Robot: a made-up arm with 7 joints.
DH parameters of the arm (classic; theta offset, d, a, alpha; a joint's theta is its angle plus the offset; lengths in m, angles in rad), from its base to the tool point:
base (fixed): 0 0.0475 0 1.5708
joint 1: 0 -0.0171 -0.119 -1.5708
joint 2: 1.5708 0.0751 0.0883 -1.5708
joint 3: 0 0.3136 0.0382 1.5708
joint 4: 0 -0.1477 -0.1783 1.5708
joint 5: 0 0.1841 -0.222 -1.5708
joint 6: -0.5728 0 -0.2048 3.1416
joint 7: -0.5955 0 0.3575 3.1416
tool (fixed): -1.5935 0.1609 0 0
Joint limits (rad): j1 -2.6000..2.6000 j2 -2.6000..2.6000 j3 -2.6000..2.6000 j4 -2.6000..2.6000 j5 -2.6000..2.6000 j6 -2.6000..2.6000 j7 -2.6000..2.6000
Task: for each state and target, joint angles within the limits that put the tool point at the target. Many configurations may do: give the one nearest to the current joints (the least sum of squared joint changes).
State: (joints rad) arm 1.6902 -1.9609 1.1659 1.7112 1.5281 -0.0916 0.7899
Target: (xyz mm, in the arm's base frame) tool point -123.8 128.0 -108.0
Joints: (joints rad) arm 1.2108 -2.6000 1.1196 1.0992 1.6107 0.0872 -0.0383
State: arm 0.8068 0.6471 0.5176 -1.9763 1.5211 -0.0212 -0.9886
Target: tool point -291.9 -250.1 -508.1
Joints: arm 0.4194 0.8535 0.8854 -2.2558 1.7927 -0.1334 -0.7873
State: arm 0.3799 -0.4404 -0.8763 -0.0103 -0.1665 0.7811 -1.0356
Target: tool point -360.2 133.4 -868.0
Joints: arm 0.6082 -0.4923 -1.0133 -0.3894 0.1161 0.8579 -1.2911
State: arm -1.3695 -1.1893 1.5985 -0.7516 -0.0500 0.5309 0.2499
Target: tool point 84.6 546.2 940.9
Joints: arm -1.2912 -0.6894 1.5302 -0.9713 0.3054 1.0380 -0.5968
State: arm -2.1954 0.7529 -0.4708 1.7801 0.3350 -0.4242 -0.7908
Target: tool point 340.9 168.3 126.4
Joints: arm -2.4610 0.4310 -0.4706 1.9637 0.5375 -0.5107 -0.4159
